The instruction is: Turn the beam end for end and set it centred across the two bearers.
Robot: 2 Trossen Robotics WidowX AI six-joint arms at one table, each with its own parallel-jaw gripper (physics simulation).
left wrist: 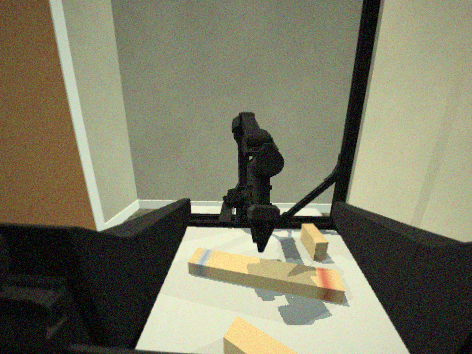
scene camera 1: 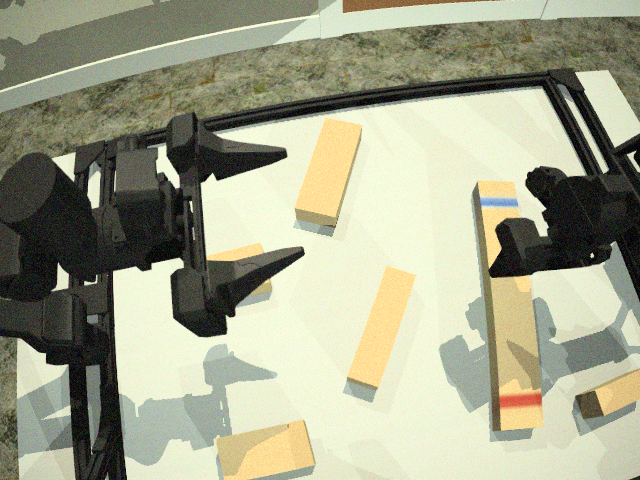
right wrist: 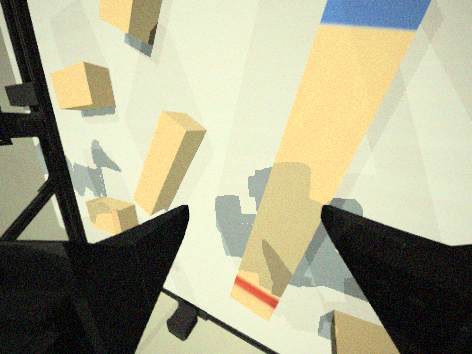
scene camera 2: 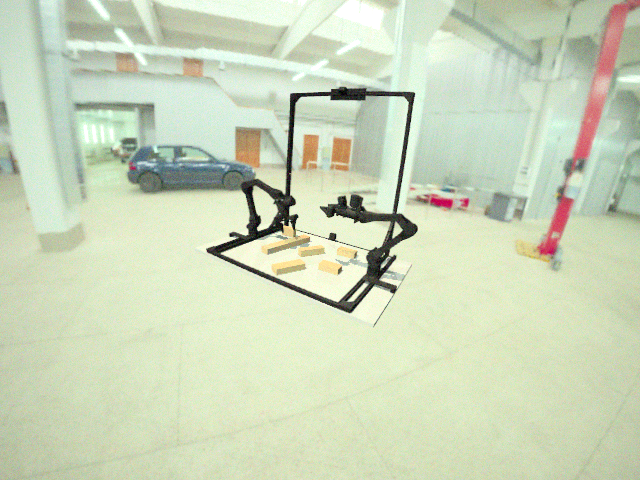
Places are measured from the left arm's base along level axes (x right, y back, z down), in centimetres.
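Pixels of known places: left gripper, between the fingertips: point(left wrist: 261, 206) point(scene camera 1: 295, 198) point(scene camera 2: 323, 205); right gripper, between the fingertips: point(left wrist: 257, 247) point(right wrist: 254, 211) point(scene camera 2: 288, 231); left arm's base, origin of its link: point(scene camera 1: 89, 345) point(right wrist: 40, 125) point(scene camera 2: 373, 274); right arm's base, origin of its link: point(left wrist: 242, 218) point(scene camera 2: 252, 235).
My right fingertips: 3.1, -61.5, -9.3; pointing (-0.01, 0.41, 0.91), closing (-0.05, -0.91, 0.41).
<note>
For each thing: its top centre in the pictures, then the offset to it from my right fingertips, as dx, dy, dz. Level surfaces: height alone.
- long wooden beam, centre of its top: point(right wrist: 294, 197) point(scene camera 1: 512, 295) point(left wrist: 261, 266) point(scene camera 2: 287, 241) +1.4, -1.9, +7.4
- thick block, centre of its top: point(scene camera 1: 330, 163) point(scene camera 2: 288, 263) -25.3, +19.9, +7.4
- narrower block, centre of its top: point(scene camera 1: 383, 324) point(right wrist: 154, 170) point(scene camera 2: 311, 247) +1.5, +17.7, +6.8
- more block, centre of its top: point(scene camera 1: 628, 389) point(left wrist: 314, 232) point(scene camera 2: 289, 227) +19.5, -14.5, +4.9
- table, height of its surface: dz +11.2
The long wooden beam point(scene camera 1: 511, 320) point(scene camera 2: 285, 244) point(left wrist: 265, 270) point(right wrist: 350, 100) lies flat on the table. In scene camera 1 its blue band is at the upper end and its red band at the lower end. Several plain blocks lie apart from it; I cannot tell which two are the bearers. A thick block point(scene camera 1: 330, 170) point(scene camera 2: 288, 266) and a narrower block point(scene camera 1: 382, 328) point(scene camera 2: 311, 251) point(right wrist: 160, 160) lie left of it in scene camera 1. My right gripper point(right wrist: 254, 211) point(left wrist: 257, 247) is open and empty above the beam. My left gripper point(scene camera 1: 295, 201) is open and empty, high at the left.
A block point(scene camera 1: 266, 449) point(scene camera 2: 346, 252) lies at the lower left; another point(scene camera 1: 237, 254) point(scene camera 2: 329, 267) is partly behind my left finger. One more block point(scene camera 1: 615, 395) point(left wrist: 312, 242) lies just right of the beam's red end. A black frame point(scene camera 1: 361, 99) edges the table point(scene camera 1: 439, 134).
</note>
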